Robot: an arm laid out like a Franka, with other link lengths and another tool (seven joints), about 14 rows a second.
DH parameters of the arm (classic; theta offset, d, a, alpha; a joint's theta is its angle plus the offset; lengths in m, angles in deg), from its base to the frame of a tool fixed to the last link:
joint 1: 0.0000 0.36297 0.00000 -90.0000
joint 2: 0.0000 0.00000 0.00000 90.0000
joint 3: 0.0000 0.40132 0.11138 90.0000
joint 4: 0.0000 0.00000 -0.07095 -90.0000
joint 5: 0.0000 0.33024 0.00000 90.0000
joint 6: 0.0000 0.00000 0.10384 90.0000
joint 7: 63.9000 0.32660 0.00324 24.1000
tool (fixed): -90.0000 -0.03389 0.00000 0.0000
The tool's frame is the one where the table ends.
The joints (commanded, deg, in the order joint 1, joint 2, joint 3, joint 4, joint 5, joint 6, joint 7), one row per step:
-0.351 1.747 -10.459 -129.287 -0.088 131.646 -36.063
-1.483 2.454 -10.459 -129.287 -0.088 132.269 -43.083
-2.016 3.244 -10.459 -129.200 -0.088 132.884 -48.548
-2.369 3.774 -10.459 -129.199 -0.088 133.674 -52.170
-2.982 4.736 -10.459 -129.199 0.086 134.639 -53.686
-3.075 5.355 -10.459 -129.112 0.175 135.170 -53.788
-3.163 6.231 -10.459 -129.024 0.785 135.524 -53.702
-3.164 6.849 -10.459 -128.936 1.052 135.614 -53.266
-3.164 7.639 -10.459 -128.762 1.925 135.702 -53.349
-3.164 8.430 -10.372 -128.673 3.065 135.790 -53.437
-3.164 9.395 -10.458 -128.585 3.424 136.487 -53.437
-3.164 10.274 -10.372 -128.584 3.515 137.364 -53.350
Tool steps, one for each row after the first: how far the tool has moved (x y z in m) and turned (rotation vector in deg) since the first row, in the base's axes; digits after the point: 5 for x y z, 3 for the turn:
0.00166 -0.01138 -0.00518 -0.173 0.164 5.892
0.00463 -0.01733 -0.01057 -0.332 0.333 10.831
0.00800 -0.02155 -0.01390 -0.541 0.151 14.108
0.01051 -0.02781 -0.02094 -0.606 0.171 14.904
0.01281 -0.02919 -0.02507 -0.656 0.181 14.860
0.01394 -0.02910 -0.03204 -0.251 0.471 14.265
0.01409 -0.02870 -0.03707 -0.028 0.841 13.642
0.01497 -0.02708 -0.04325 0.586 1.150 13.106
0.01541 -0.02389 -0.05007 1.406 1.471 12.459
0.01768 -0.02496 -0.05732 1.489 1.603 12.105
0.02044 -0.02511 -0.06409 1.370 1.633 12.024

